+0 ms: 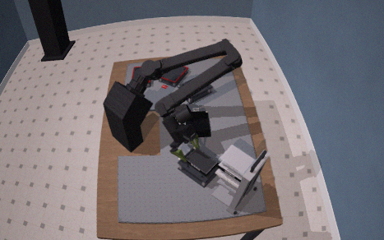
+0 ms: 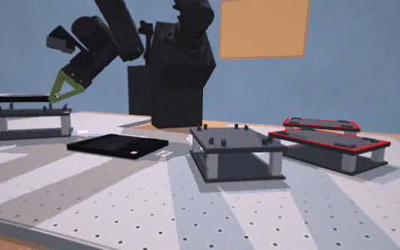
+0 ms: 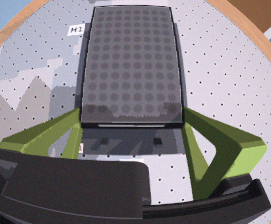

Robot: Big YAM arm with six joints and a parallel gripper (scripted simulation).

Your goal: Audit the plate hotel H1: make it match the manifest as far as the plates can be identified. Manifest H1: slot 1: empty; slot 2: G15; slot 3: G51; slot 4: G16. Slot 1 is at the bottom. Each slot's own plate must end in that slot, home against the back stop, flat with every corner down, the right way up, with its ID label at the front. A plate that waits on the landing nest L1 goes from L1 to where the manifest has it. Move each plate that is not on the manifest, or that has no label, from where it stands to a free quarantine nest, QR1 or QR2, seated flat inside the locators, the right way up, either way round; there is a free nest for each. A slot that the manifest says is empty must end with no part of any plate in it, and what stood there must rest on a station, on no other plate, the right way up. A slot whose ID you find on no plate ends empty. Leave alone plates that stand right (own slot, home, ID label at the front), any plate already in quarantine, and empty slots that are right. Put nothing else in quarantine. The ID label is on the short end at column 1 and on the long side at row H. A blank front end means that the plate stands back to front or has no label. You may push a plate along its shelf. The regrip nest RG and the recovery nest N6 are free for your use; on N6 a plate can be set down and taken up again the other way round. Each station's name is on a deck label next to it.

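Now: hand 40 mm short of the dark plate and 30 mm to the left of it. From my hand the other things lie so: flat black pad (20 mm ahead, 250 mm to the left, 90 mm below); h1 deck label (200 mm ahead, 20 mm to the right, 90 mm below); red-edged quarantine nest (340 mm behind, 590 mm to the left, 60 mm below).
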